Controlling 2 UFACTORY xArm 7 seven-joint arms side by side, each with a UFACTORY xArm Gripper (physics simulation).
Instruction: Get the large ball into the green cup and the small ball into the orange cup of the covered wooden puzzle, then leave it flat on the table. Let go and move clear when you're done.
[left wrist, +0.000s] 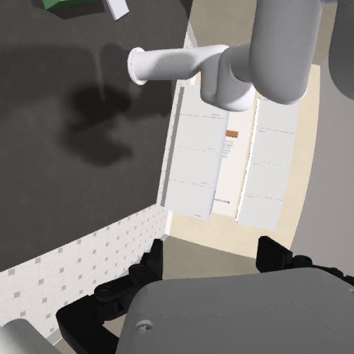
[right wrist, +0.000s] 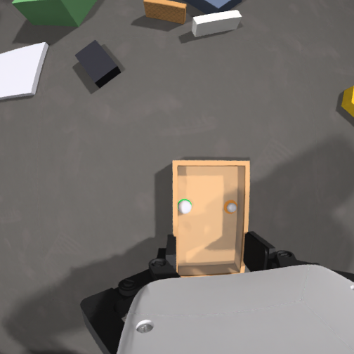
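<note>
The wooden puzzle (right wrist: 207, 240), a shallow tan tray, shows in the right wrist view with its open-looking face towards the camera. The large white ball (right wrist: 185, 207) sits at the green cup (right wrist: 184, 200) by the left wall, with a green rim showing behind it. The small grey ball (right wrist: 232, 207) sits within the orange ring of the orange cup (right wrist: 226, 206) near the right wall. My right gripper (right wrist: 210, 248) is shut on the puzzle's near end, one finger on each long side. Whether the puzzle touches the table is unclear. My left gripper (left wrist: 211, 254) is open and empty, away from the puzzle.
A green block (right wrist: 57, 12), a white slab (right wrist: 20, 70), a black block (right wrist: 97, 62), an orange block (right wrist: 165, 11), a white bar (right wrist: 216, 23) and a yellow block (right wrist: 349, 101) lie beyond the puzzle. A white robot arm part (left wrist: 170, 65) crosses the left wrist view.
</note>
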